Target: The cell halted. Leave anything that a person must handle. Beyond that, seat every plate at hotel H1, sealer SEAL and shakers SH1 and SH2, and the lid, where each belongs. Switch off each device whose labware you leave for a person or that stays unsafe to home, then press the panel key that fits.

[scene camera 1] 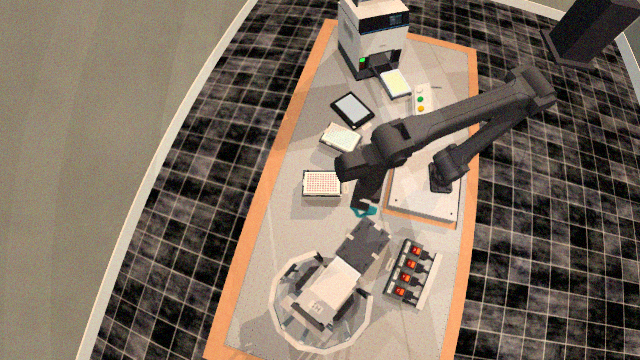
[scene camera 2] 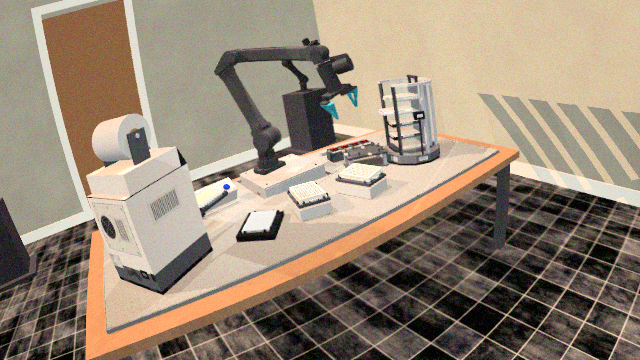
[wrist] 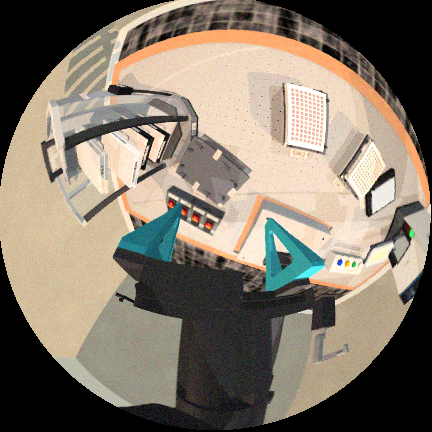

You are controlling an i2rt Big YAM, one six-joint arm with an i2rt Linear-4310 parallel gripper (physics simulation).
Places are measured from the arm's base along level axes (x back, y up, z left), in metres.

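Pixels of known places: gripper, between the fingertips: (scene camera 1: 362, 202) (scene camera 2: 347, 112) (wrist: 226, 214); arm's base, origin of its link: (scene camera 1: 439, 178) (scene camera 2: 269, 168) (wrist: 279, 258).
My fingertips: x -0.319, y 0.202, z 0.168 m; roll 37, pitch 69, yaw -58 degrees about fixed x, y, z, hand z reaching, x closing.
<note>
For each thing: its top centre in the pictures, then the offset to it from my fingertips. "spot": a spot on its surface instead.
- plate with red wells, centre of its top: (wrist: 308, 116) (scene camera 2: 360, 169) (scene camera 1: 321, 182) dx -0.129, dy -0.163, dz -0.112 m
- pale plate, centre of its top: (wrist: 368, 171) (scene camera 2: 306, 189) (scene camera 1: 341, 136) dx -0.071, dy -0.171, dz -0.305 m
- yellow plate, centre of its top: (scene camera 2: 202, 194) (scene camera 1: 396, 80) (wrist: 380, 256) dx +0.148, dy -0.124, dz -0.566 m
- sealer, centre of its top: (scene camera 2: 118, 117) dx +0.040, dy +0.215, dz -0.805 m
- power strip, a spot on its surface: (wrist: 196, 216) spot: dx +0.186, dy -0.189, dz +0.146 m
- key panel, centre of its top: (scene camera 2: 206, 188) (scene camera 1: 427, 101) (wrist: 347, 270) dx +0.283, dy -0.157, dz -0.492 m
- dark grey nest board, centre of its top: (wrist: 205, 175) (scene camera 1: 364, 243) (scene camera 2: 363, 147) dx +0.030, dy -0.165, dz +0.095 m
- black holder with a pale flat piece, centre of its top: (scene camera 2: 259, 220) (wrist: 383, 195) (scene camera 1: 352, 107) dx -0.029, dy -0.213, dz -0.473 m
My gripper (scene camera 1: 364, 209) (scene camera 2: 346, 112) (wrist: 226, 214) is open and empty, high above the table. A plate with red wells (scene camera 1: 321, 183) (scene camera 2: 360, 172) (wrist: 306, 117) and a pale plate (scene camera 1: 341, 136) (scene camera 2: 309, 191) (wrist: 366, 167) sit on the two shakers; exact seating is unclear. A yellow plate (scene camera 1: 396, 82) (wrist: 378, 251) is on the tray in front of the sealer (scene camera 1: 375, 32) (scene camera 2: 150, 210). The hotel (scene camera 2: 415, 157) (wrist: 150, 119) holds several plates; one sticks out in the scene camera 2 view. Switches on the power strip (scene camera 1: 409, 271) (wrist: 196, 216) glow red. The key panel (scene camera 1: 421, 95) (wrist: 346, 263) has coloured keys.
A dark grey nest board (scene camera 1: 362, 242) (wrist: 212, 170) lies beside the hotel. A black holder with a pale flat piece (scene camera 1: 352, 109) (scene camera 2: 260, 221) (wrist: 383, 192) lies between shaker and sealer. The arm's white base block (scene camera 1: 422, 207) (scene camera 2: 295, 176) stands near the power strip.
</note>
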